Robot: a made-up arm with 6 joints. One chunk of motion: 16 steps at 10 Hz.
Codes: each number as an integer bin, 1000 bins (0 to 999) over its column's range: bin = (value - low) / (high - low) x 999, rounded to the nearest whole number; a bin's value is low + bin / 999 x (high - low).
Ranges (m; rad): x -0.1..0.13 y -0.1..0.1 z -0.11..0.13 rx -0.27..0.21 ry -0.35..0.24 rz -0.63..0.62
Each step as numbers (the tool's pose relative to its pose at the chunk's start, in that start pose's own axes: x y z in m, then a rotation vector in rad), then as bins.
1 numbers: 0.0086 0.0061 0.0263 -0.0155 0.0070 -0.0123
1 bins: 472 530 567 530 604 494
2 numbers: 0.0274 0.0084 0.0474 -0.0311 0.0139 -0.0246
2 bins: 553 541 655 497 616 484
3 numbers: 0.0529 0.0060 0.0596 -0.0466 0.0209 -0.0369
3 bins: 664 529 706 465 628 474
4 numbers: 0.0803 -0.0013 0.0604 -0.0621 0.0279 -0.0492
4 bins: 783 493 709 433 640 464
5 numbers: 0.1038 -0.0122 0.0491 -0.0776 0.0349 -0.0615
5 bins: 885 439 662 400 652 454
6 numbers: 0.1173 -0.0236 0.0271 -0.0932 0.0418 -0.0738
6 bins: 944 382 571 368 663 445
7 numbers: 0.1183 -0.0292 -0.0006 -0.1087 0.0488 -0.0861
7 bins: 948 354 455 336 675 435
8 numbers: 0.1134 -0.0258 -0.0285 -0.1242 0.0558 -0.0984
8 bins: 927 371 339 303 687 425
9 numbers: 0.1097 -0.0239 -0.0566 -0.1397 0.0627 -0.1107
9 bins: 911 380 222 271 699 415
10 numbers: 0.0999 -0.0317 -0.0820 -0.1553 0.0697 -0.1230
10 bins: 868 341 117 239 711 405
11 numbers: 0.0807 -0.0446 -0.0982 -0.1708 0.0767 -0.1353
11 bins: 785 277 49 206 722 395
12 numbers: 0.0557 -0.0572 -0.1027 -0.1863 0.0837 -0.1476
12 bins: 676 214 30 174 734 386
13 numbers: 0.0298 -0.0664 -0.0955 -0.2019 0.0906 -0.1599
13 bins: 564 168 60 142 746 376
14 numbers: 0.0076 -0.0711 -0.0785 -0.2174 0.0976 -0.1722
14 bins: 467 144 131 109 758 366
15 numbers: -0.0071 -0.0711 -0.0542 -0.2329 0.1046 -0.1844
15 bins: 404 144 232 77 770 356
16 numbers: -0.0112 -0.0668 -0.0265 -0.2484 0.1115 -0.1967
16 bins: 386 166 348 45 781 346
